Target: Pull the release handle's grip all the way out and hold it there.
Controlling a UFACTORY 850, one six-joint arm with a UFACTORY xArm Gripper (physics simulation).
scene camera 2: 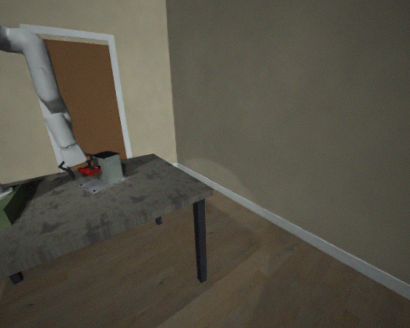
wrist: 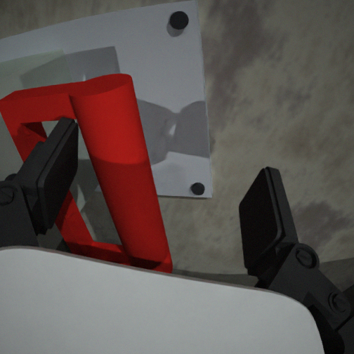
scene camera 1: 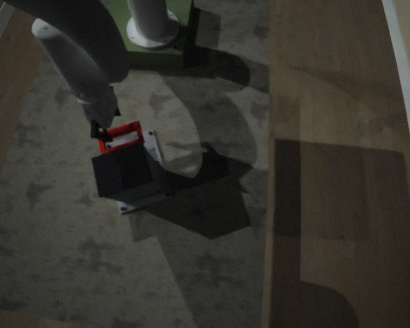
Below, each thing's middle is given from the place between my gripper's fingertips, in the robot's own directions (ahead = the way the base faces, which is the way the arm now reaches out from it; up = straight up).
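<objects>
The base plate (scene camera 1: 150,144) is 10 cm ahead of my hand and 7 cm to the left of it, and it sits 10 cm below my hand.
</objects>
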